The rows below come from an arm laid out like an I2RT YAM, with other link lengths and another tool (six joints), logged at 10 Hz.
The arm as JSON. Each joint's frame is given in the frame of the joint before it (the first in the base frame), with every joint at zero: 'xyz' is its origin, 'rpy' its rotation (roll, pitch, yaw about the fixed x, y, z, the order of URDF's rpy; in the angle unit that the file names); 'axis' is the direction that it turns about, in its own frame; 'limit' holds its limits. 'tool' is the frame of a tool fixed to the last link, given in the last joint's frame.
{
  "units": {
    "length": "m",
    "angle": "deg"
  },
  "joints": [
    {
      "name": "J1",
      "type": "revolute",
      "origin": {
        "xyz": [
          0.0,
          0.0,
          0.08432
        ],
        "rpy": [
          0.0,
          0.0,
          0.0
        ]
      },
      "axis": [
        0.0,
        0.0,
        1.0
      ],
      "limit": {
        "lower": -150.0,
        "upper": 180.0
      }
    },
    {
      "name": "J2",
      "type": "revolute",
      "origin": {
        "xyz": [
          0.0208,
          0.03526,
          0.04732
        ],
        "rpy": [
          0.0,
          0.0,
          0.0
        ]
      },
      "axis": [
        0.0,
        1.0,
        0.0
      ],
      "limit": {
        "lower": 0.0,
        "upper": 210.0
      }
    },
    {
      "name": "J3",
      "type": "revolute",
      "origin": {
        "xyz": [
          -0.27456,
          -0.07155,
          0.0
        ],
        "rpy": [
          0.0,
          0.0,
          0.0
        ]
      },
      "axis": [
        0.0,
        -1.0,
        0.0
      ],
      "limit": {
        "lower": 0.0,
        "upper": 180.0
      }
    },
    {
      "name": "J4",
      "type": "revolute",
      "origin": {
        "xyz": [
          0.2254,
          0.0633,
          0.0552
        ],
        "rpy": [
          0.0,
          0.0,
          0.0
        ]
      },
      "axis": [
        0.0,
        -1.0,
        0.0
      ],
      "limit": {
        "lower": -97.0,
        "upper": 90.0
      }
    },
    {
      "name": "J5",
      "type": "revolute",
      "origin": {
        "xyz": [
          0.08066,
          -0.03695,
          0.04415
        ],
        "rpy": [
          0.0,
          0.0,
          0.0
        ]
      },
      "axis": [
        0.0,
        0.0,
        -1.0
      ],
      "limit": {
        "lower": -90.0,
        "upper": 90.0
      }
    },
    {
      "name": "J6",
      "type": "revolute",
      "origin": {
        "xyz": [
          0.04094,
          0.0,
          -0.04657
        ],
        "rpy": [
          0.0,
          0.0,
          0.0
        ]
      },
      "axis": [
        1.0,
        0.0,
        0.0
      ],
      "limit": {
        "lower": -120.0,
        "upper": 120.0
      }
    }
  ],
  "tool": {
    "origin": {
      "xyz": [
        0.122,
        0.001,
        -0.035
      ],
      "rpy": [
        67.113,
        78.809,
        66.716
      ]
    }
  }
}
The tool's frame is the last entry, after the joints.
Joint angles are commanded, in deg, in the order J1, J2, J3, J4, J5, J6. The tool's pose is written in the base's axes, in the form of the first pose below.
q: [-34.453 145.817 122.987 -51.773 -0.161 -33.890]
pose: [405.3, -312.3, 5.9], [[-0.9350, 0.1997, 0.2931], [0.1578, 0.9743, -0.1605], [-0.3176, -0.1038, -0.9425]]
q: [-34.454 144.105 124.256 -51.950 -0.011 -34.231]
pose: [412.3, -317.8, 26.6], [[-0.9229, 0.1993, 0.3294], [0.1427, 0.9717, -0.1881], [-0.3576, -0.1265, -0.9253]]
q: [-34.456 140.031 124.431 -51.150 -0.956 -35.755]
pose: [422.3, -322.3, 64.1], [[-0.8964, 0.1803, 0.4048], [0.0970, 0.9712, -0.2176], [-0.4324, -0.1558, -0.8881]]
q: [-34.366 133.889 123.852 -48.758 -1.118 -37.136]
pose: [432.6, -328.7, 119.9], [[-0.8448, 0.1774, 0.5049], [0.0343, 0.9595, -0.2798], [-0.5341, -0.2190, -0.8166]]
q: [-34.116 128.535 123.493 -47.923 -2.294 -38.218]
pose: [436.8, -325.2, 168.2], [[-0.7946, 0.1681, 0.5834], [-0.0214, 0.9525, -0.3037], [-0.6067, -0.2538, -0.7533]]
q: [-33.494 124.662 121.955 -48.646 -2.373 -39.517]
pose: [431.6, -315.2, 192.4], [[-0.7830, 0.1445, 0.6051], [-0.0612, 0.9501, -0.3060], [-0.6191, -0.2766, -0.7350]]
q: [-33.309 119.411 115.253 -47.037 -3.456 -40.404]
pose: [418.0, -301.0, 200.3], [[-0.7775, 0.1203, 0.6173], [-0.0809, 0.9543, -0.2878], [-0.6237, -0.2737, -0.7322]]
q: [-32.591 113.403 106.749 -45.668 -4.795 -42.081]
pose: [400.0, -278.2, 200.7], [[-0.7816, 0.0685, 0.6200], [-0.1138, 0.9616, -0.2497], [-0.6133, -0.2657, -0.7438]]
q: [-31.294 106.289 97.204 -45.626 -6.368 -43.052]
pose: [374.5, -245.1, 197.4], [[-0.7917, 0.0108, 0.6108], [-0.1361, 0.9716, -0.1936], [-0.5955, -0.2364, -0.7678]]
